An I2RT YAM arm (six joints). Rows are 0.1 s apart.
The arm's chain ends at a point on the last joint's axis. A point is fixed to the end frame.
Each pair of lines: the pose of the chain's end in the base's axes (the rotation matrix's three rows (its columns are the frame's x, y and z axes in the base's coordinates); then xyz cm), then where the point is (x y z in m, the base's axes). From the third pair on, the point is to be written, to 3 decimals.
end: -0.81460 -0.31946 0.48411; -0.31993 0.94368 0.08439; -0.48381 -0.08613 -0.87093; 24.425 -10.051 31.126
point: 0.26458 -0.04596 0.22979
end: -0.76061 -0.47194 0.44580; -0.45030 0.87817 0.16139; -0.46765 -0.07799 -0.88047; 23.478 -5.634 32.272
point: 0.24420 0.00068 0.24095
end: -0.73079 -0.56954 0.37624; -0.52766 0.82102 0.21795; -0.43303 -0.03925 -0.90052; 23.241 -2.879 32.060
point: 0.231 0.030 0.239
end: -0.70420 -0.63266 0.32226; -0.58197 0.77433 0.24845; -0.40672 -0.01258 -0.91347; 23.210 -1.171 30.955
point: 0.223 0.047 0.229
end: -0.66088 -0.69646 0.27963; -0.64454 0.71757 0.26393; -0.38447 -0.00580 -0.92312; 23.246 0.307 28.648
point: 0.217 0.059 0.205
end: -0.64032 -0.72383 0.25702; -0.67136 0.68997 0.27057; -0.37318 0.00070 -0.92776; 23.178 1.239 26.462
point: 0.213 0.068 0.183
